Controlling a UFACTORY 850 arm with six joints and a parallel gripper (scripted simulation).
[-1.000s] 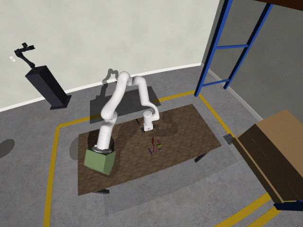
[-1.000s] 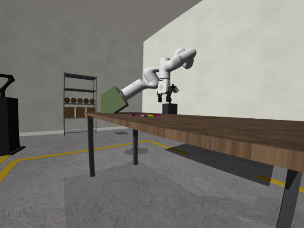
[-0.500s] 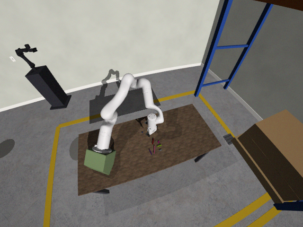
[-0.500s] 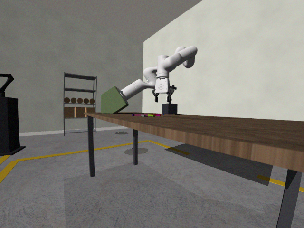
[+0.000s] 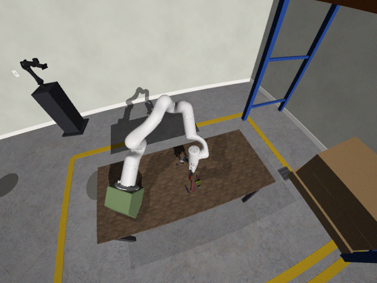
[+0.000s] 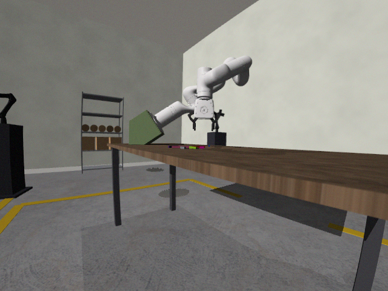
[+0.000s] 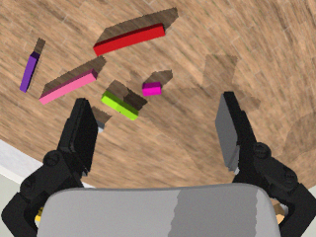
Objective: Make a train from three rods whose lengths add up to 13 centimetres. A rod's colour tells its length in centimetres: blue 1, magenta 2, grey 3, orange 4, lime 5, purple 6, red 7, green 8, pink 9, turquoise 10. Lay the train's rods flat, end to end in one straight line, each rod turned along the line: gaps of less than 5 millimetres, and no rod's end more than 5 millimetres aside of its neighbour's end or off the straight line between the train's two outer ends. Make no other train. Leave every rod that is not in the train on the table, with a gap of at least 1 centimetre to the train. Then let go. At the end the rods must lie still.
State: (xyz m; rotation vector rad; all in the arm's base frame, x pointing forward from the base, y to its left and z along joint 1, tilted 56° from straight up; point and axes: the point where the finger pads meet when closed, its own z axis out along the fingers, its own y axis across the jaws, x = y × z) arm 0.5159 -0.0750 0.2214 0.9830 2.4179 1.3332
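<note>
The lime rod lies 90 mm below my hand, 80 mm to the right of it and 40 mm ahead of it. The rest, counted from my hand: magenta rod (90 mm below, 40 mm ahead, 30 mm to the right); pink rod (120 mm to the right, 90 mm below, 20 mm behind); red rod (90 mm below, 20 mm to the right, 20 mm behind).
</note>
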